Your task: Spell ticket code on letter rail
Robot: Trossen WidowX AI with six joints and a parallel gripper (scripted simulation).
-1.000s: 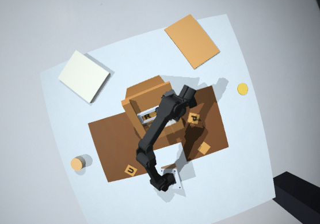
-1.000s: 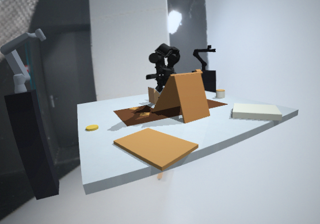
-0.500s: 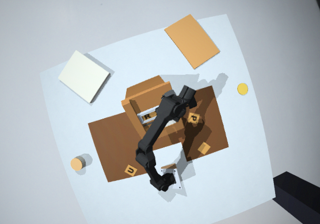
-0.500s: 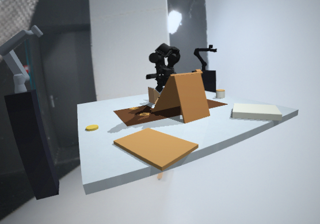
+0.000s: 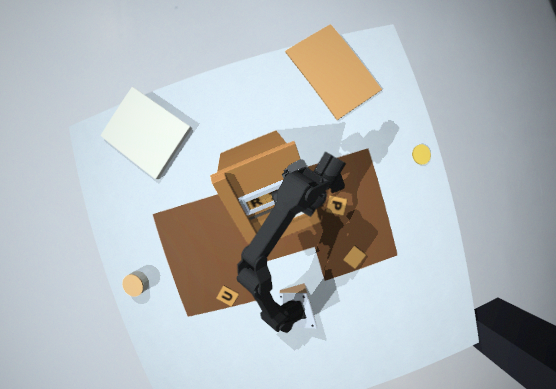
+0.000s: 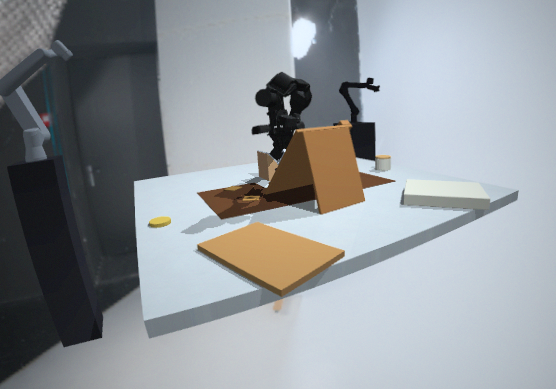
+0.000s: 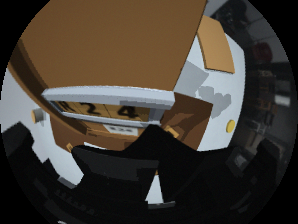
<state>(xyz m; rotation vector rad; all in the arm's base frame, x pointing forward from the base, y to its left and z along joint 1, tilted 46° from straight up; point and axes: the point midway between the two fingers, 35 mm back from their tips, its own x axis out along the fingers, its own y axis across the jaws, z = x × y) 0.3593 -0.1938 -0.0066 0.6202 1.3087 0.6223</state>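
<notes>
My gripper tip is now 5 cm past the white ticket, 6 cm to the right of it and 9 cm above it. Also, from my gripper tip: brown mat (16 cm behind, 13 cm to the left, 18 cm below); then orange slab (35 cm ahead, 24 cm to the right, 17 cm below); then cream slab (35 cm ahead, 45 cm to the left, 16 cm below).
</notes>
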